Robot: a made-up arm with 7 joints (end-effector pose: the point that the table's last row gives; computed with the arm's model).
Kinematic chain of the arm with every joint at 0, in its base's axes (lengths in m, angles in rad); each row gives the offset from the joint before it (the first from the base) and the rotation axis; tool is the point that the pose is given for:
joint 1: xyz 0 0 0.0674 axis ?
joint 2: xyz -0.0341 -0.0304 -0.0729 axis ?
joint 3: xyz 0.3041 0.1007 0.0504 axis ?
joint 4: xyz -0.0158 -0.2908 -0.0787 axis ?
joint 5: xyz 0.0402 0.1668 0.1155 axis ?
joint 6: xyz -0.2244 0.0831 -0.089 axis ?
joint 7: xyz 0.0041 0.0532 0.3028 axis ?
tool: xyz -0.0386 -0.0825 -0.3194
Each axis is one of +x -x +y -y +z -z.
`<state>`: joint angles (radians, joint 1 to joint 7).
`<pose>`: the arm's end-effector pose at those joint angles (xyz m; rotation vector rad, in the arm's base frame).
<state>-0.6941 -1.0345 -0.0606 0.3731 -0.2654 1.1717 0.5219</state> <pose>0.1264 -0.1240 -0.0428 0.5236 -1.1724 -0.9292</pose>
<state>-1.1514 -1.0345 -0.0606 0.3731 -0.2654 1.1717 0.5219</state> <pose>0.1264 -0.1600 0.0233 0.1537 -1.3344 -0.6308</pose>
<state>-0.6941 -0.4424 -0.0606 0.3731 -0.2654 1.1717 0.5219</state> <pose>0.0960 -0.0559 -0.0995 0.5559 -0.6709 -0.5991</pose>
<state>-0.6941 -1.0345 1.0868 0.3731 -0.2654 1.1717 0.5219</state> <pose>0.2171 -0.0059 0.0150 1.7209 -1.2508 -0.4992</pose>
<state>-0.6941 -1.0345 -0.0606 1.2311 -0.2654 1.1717 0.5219</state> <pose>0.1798 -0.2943 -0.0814 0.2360 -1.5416 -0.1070</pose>
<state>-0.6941 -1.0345 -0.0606 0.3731 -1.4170 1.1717 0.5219</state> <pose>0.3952 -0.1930 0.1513 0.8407 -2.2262 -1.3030</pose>
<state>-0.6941 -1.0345 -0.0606 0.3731 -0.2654 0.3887 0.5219</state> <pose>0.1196 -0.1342 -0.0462 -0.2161 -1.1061 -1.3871</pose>
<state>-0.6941 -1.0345 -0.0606 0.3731 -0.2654 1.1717 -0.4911</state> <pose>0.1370 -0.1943 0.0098 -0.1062 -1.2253 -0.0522</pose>
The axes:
joint 1: +x
joint 2: +z
joint 3: +x
joint 4: -y
joint 5: +z
joint 6: +x
joint 7: -z

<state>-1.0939 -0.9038 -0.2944 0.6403 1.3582 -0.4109 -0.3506</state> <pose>-0.0848 -0.1753 0.3902 -2.1463 0.5870 0.8041</pose>
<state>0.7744 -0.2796 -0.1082 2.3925 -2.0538 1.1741 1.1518</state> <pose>0.0483 0.0889 0.2022 -1.9809 0.5926 -0.2444</pose>
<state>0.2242 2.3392 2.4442 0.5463 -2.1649 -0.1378 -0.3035</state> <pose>-0.3808 0.2695 0.1019 -0.9143 2.1784 -0.0670</pose>
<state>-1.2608 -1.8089 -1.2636 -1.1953 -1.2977 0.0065 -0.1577</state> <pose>-0.0590 -0.2659 0.3374 0.2448 -0.1594 2.3023</pose>
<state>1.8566 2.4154 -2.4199 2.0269 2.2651 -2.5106 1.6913</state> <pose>-0.4876 -0.0286 -0.1883 1.2870 -0.4459 -1.3798</pose>
